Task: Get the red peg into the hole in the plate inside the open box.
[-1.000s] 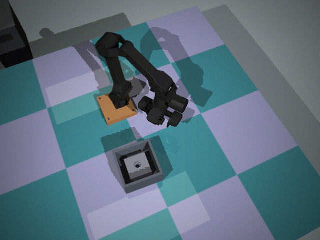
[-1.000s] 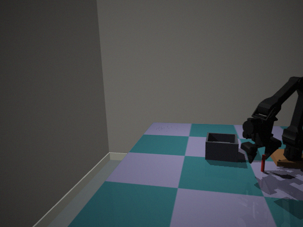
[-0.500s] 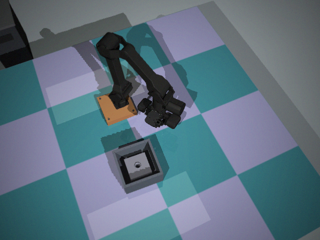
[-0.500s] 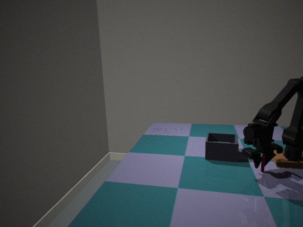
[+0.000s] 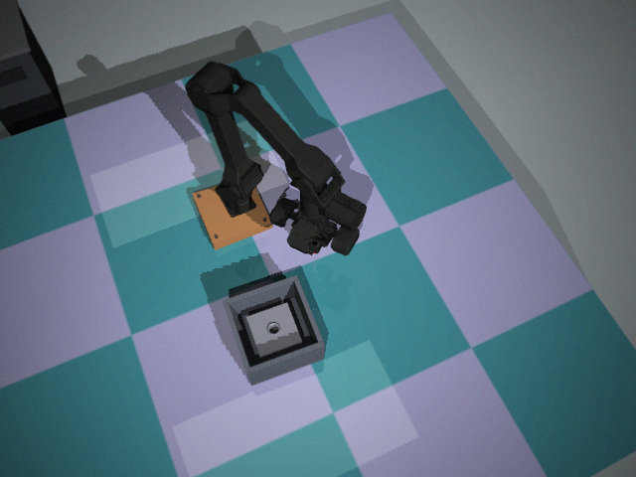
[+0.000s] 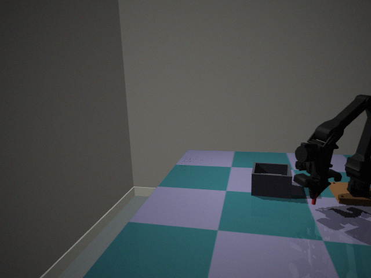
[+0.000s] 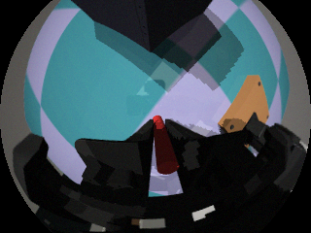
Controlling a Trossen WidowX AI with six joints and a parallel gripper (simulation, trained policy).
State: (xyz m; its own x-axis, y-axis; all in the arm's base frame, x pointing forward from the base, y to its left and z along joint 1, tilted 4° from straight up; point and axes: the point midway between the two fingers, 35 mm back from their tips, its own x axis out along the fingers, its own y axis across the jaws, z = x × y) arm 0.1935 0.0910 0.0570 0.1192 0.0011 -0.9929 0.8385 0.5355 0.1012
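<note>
The plate is 17 cm to the right of my gripper tip and 13 cm ahead of it. The rest, counted from my gripper tip: red peg: 2 cm above; dark grey box: 17 cm to the right, 13 cm ahead, 2 cm below.
</note>
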